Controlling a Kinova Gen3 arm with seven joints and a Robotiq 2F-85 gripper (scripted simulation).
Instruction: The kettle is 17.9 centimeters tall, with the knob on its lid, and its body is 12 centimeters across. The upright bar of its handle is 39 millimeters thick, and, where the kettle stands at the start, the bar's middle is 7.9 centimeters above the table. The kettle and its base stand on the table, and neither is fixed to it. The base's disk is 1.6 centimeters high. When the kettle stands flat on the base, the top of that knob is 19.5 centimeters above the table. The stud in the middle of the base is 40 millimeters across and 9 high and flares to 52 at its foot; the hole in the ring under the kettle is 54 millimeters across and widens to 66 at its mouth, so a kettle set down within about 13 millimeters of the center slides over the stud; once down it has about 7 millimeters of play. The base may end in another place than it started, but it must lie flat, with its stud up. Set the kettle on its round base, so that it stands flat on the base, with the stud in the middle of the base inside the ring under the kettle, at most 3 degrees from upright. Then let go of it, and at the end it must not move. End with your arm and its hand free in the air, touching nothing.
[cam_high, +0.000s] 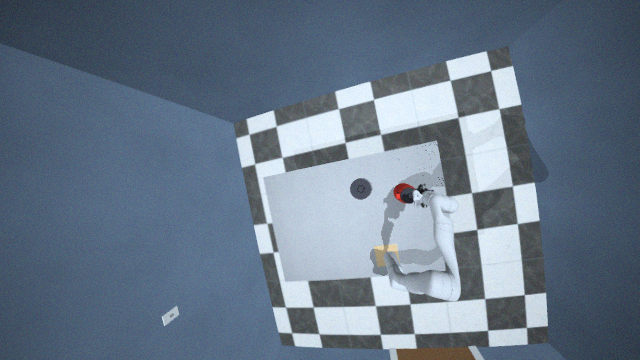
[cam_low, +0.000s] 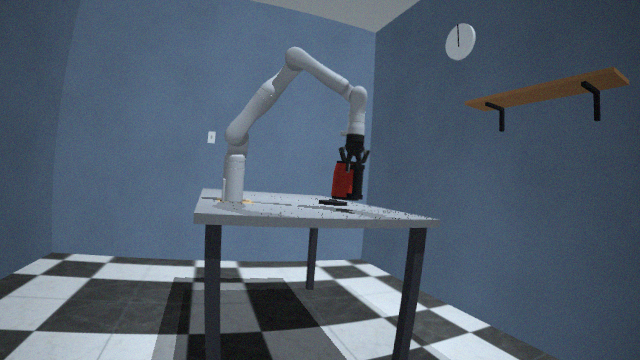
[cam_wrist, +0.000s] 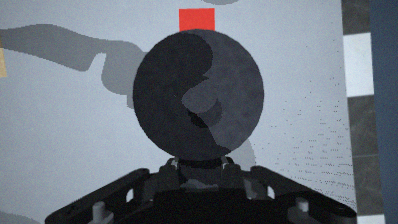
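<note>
The red kettle is 40 mm below my hand and 30 mm to the left of it. The rest, counted from my hand: round black base: 340 mm to the left, 170 mm below, 60 mm ahead.
</note>
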